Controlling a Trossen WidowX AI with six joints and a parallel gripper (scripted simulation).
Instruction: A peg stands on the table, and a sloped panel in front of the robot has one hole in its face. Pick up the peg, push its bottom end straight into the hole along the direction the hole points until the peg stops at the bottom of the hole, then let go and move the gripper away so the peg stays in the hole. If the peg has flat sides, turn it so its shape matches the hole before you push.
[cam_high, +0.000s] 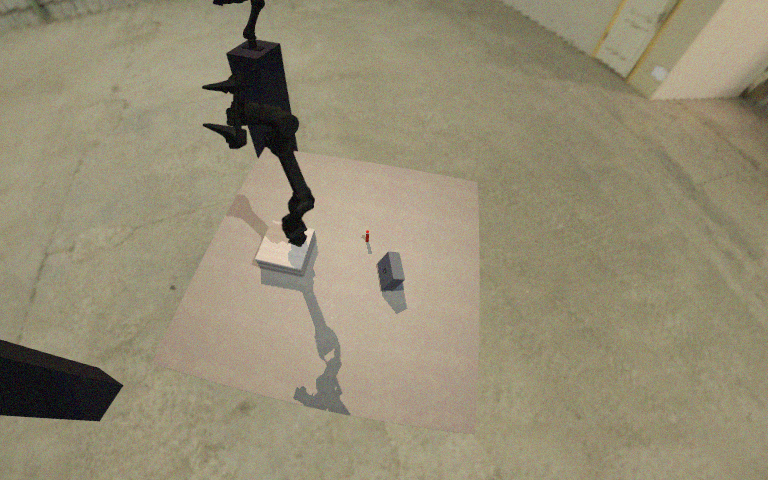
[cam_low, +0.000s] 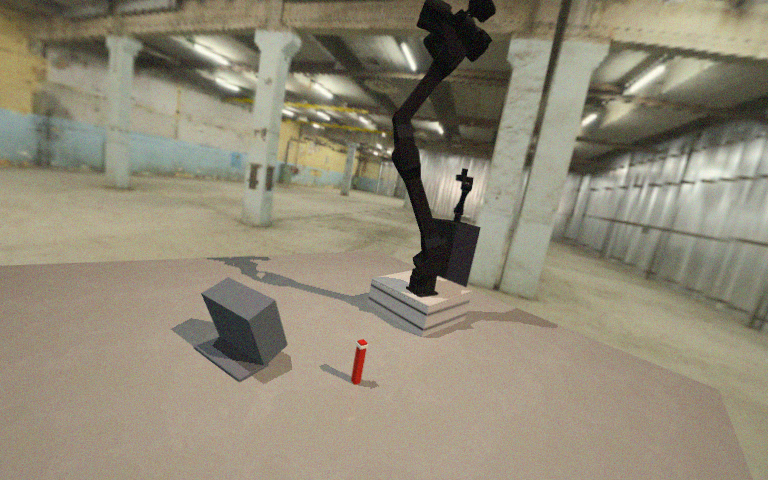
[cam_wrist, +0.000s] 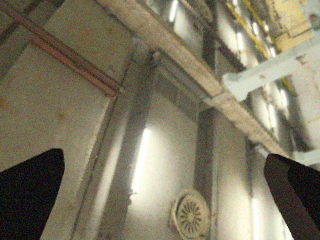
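The red square peg lies 33 cm ahead of my gripper tip, 31 cm to the left of it and 77 cm below it. From my gripper tip the other things lie so: grey sloped panel (49 cm ahead, 16 cm to the left, 76 cm below).
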